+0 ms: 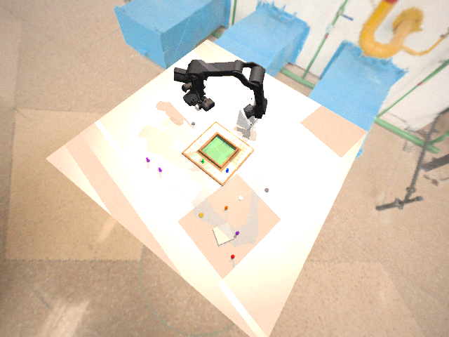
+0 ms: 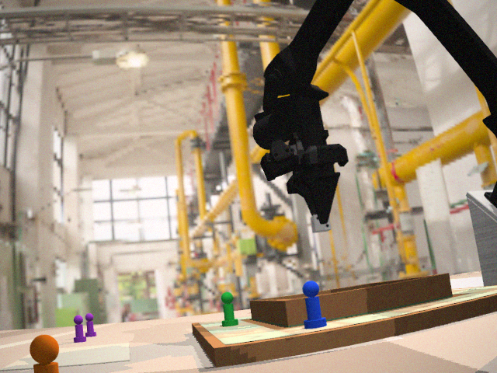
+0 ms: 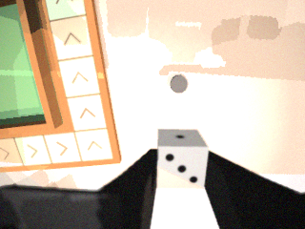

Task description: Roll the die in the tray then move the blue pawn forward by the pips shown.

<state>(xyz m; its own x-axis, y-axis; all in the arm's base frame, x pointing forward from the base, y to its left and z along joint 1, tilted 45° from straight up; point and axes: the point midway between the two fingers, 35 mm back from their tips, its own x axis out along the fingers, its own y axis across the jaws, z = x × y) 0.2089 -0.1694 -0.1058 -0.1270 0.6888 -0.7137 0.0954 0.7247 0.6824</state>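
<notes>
My gripper tip is 33 cm to the right of the blue pawn, 13 cm short of it and 10 cm above it. Also, from my gripper tip: green pawn (20 cm to the left, 18 cm ahead, 10 cm below); then orange pawn (45 cm to the left, 28 cm ahead, 11 cm below); then white die (right at my gripper tip).
</notes>
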